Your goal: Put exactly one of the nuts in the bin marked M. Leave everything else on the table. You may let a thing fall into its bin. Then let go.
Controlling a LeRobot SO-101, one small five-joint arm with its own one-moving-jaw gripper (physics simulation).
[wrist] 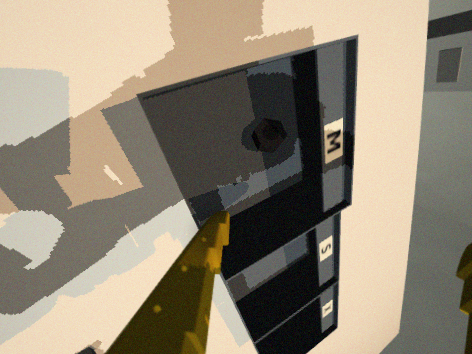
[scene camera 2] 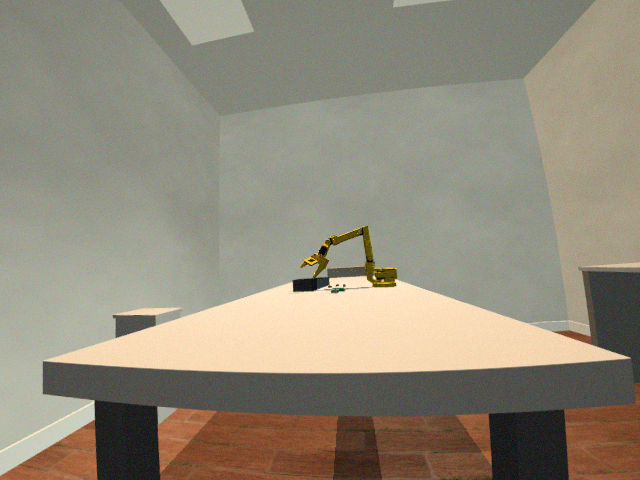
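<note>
A dark hexagonal nut shows inside the bin marked M in the wrist view, on its floor near the labelled wall and apart from both jaws. My gripper is open and empty, its jaws wide apart above the bins. One jaw tip shows over the near edge of the M bin, the other at the far right of the wrist view. In the scene view the dark bin block stands under the jaws; its inside is hidden there.
Bins marked S and another with a small label adjoin the M bin. Small objects, one green, lie on the table between the bins and the arm's base. A dark piece shows at the wrist view's lower edge.
</note>
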